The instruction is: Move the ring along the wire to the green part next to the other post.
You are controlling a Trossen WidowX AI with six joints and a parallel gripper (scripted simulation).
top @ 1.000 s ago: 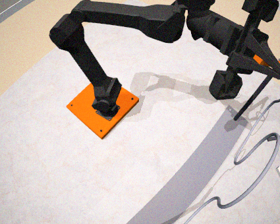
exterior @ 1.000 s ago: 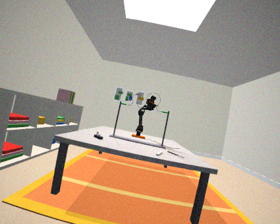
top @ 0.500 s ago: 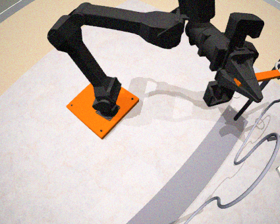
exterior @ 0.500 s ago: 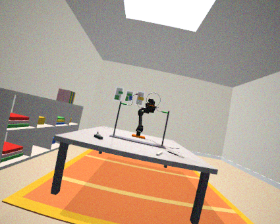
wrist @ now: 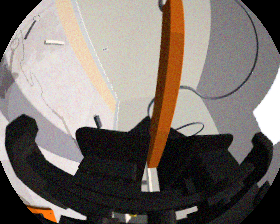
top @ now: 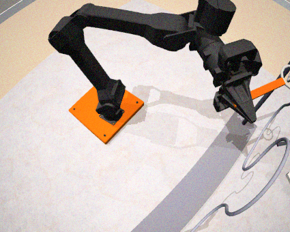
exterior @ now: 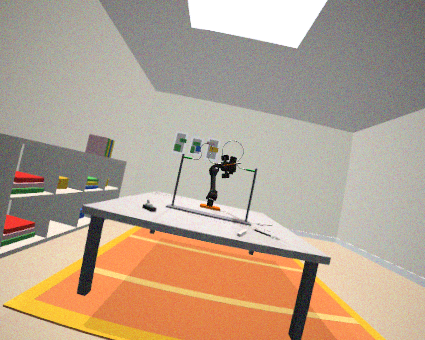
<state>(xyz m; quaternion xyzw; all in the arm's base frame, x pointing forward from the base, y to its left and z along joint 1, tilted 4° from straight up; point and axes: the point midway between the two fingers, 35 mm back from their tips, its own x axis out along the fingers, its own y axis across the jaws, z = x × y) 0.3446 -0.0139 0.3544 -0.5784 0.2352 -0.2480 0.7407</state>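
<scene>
Right now my gripper tip is 90 mm to the right of the ring tool with orange handle, 20 mm below it and 20 mm short of it. The rest, counted from my gripper tip: ring tool 430 mm to the left, 390 mm below, 20 mm ahead; then white block 390 mm below, 390 mm ahead, 140 mm to the left.
</scene>
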